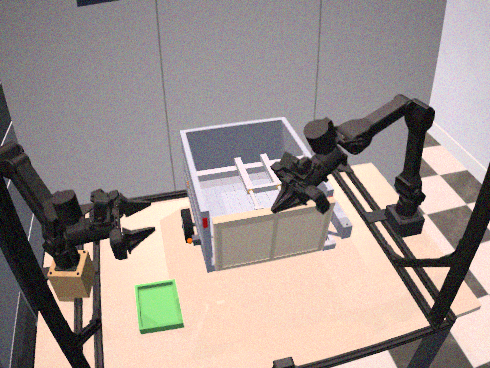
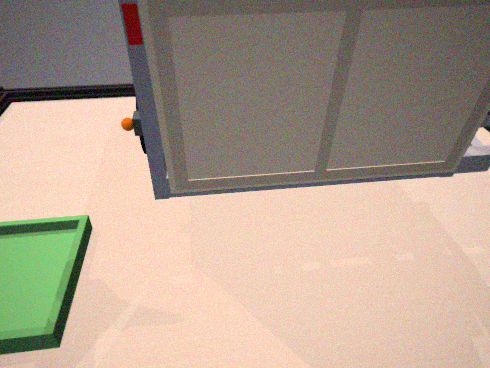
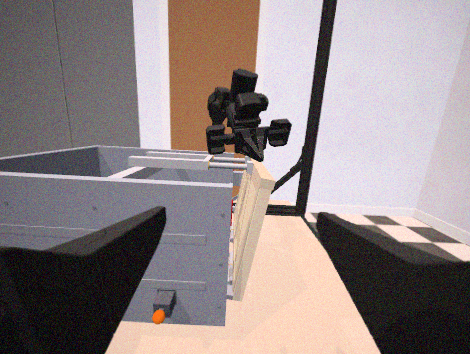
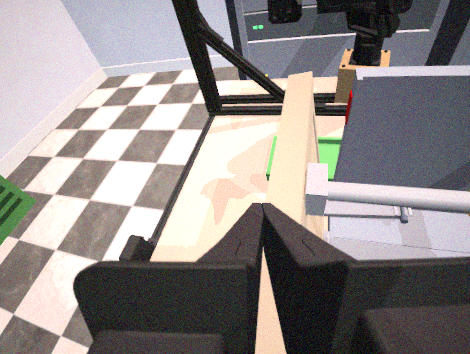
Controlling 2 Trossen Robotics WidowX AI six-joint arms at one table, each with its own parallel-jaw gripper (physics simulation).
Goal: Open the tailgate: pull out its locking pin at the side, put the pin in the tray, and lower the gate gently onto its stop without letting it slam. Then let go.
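Places are measured from the left arm's base along level axes (x left, y back, z up), in centimetres.
Where they show: left gripper, fingertip midpoint: [image 1: 153, 215] [image 3: 242, 216] [image 4: 342, 5]; right gripper, fingertip midpoint: [image 1: 271, 211] [image 3: 261, 160] [image 4: 260, 211]; left arm's base at its link origin: [image 1: 67, 262] [image 4: 365, 59]; right arm's base at its link origin: [image 1: 405, 211].
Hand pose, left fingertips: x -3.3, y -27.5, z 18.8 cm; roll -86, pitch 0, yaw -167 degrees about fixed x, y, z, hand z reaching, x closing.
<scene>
Things, the pixels of their top centre, and the offset from my left fingertips. "spot": a spot on its surface instead.
- green tray at its top centre: [image 2: 12, 270] [image 4: 307, 155] [image 1: 157, 303] dx -3.5, dy +2.8, dz -27.5 cm
- grey trailer box at a spot on its surface: [image 3: 190, 200] [image 1: 198, 205] spot: dx +7.6, dy -9.7, dz -3.5 cm
- white frame at a spot on its surface: [image 3: 170, 162] [image 1: 241, 175] spot: dx +16.1, dy -20.4, dz -1.4 cm
- wheel at its top centre: [image 1: 186, 212] dx +24.0, dy -4.4, dz -19.3 cm
The tan tailgate [image 1: 245, 245] [image 2: 255, 90] [image 3: 255, 225] [image 4: 297, 125] stands nearly upright at the box's end, its top leaning slightly outward. The locking pin's orange knob [image 1: 189, 240] [image 2: 127, 124] [image 3: 158, 316] sticks out of the dark bracket low on the box's side. The green tray [image 1: 159, 306] [image 2: 40, 285] [image 4: 330, 152] is empty where it shows. My left gripper [image 1: 152, 216] [image 3: 242, 216] is open and empty, left of the box and higher than the knob. My right gripper [image 1: 274, 210] [image 3: 261, 160] [image 4: 260, 211] is shut and empty at the gate's top edge; contact is unclear.
The grey trailer box [image 1: 196, 200] [image 3: 190, 200] holds a white frame [image 1: 243, 175] [image 3: 170, 162], whose rods reach toward the gate. A wheel [image 1: 187, 224] stands beside the knob. Black rails [image 1: 410, 280] run along the table's right side. A wooden block [image 1: 72, 282] [image 4: 345, 82] is under the left arm.
</scene>
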